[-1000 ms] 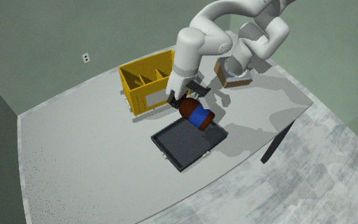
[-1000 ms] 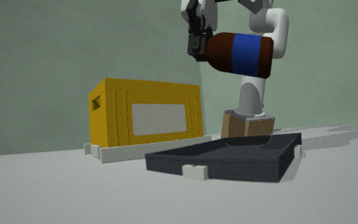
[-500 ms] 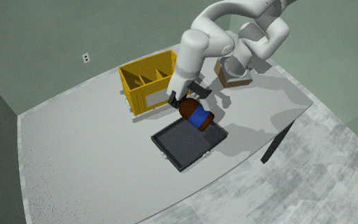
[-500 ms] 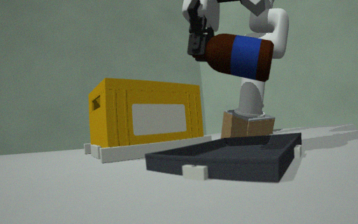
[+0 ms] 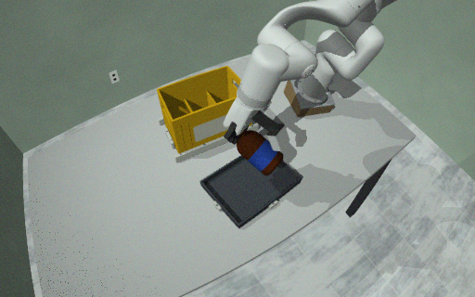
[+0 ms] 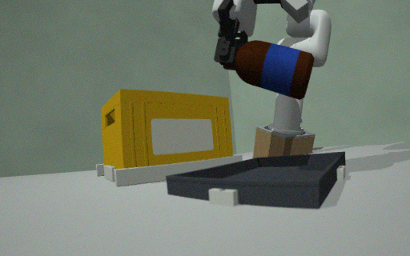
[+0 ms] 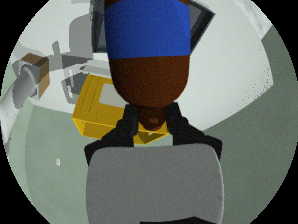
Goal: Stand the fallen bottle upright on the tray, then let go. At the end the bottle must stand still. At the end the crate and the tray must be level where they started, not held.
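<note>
Right now my hand is 2 cm past the brown bottle, 4 cm to the right of it and 3 cm above it. Also, from my hand: dark grey tray 2 cm behind, 5 cm to the left, 19 cm below; then yellow crate 1 cm behind, 24 cm to the right, 12 cm below.
</note>
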